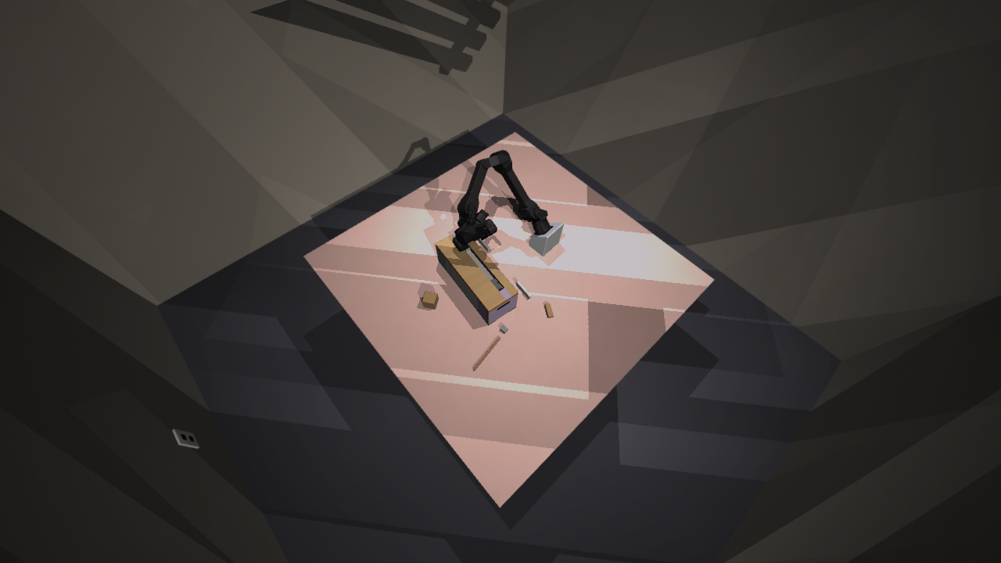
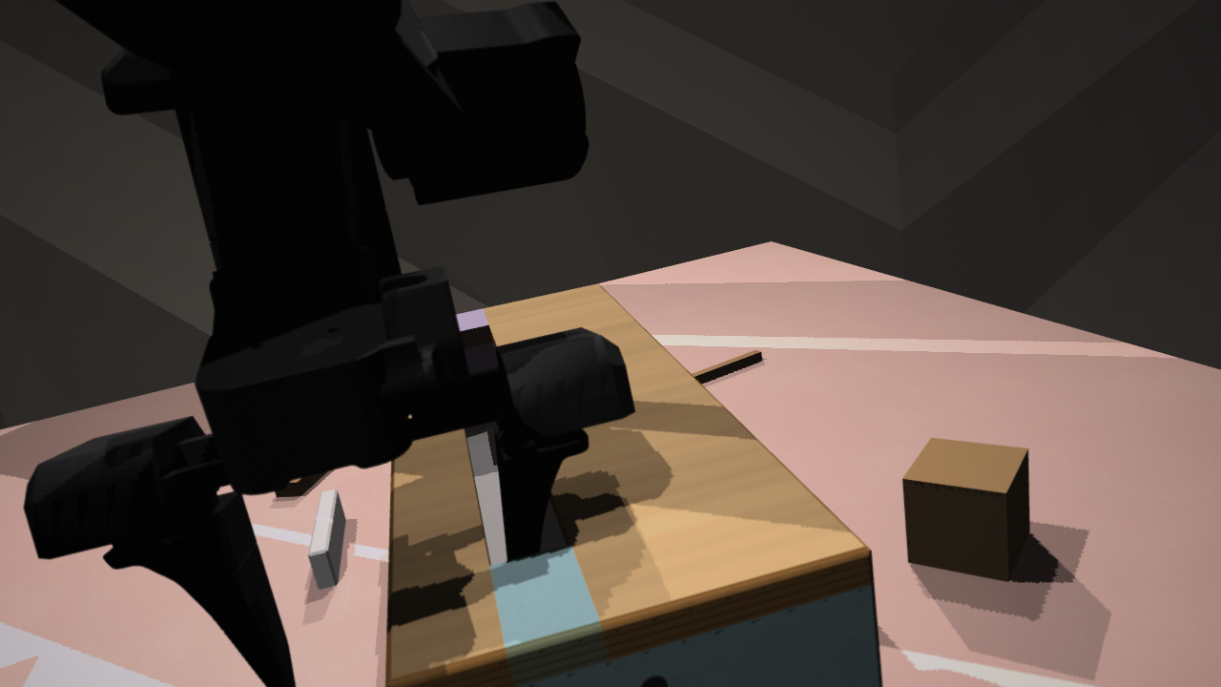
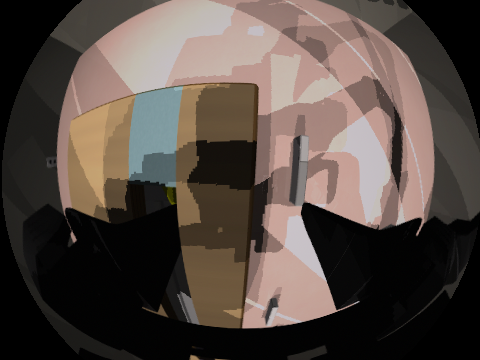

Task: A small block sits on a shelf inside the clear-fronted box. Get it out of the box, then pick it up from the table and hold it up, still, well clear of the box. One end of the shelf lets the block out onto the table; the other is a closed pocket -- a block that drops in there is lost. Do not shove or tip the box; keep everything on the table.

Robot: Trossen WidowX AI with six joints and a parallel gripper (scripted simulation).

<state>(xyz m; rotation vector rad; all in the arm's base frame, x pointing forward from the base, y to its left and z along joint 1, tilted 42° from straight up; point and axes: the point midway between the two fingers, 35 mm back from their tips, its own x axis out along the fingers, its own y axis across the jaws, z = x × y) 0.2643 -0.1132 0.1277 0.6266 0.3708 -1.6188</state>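
My gripper tip is 50 mm short of the yellow block, 30 mm to the left of it and 10 mm above it. Also, from my gripper tip: grey piece 340 mm to the left, 170 mm ahead, 80 mm below; wooden-topped box 120 mm to the left, 60 mm ahead, 30 mm below; brown cube 290 mm ahead, 60 mm below, 40 mm to the left.
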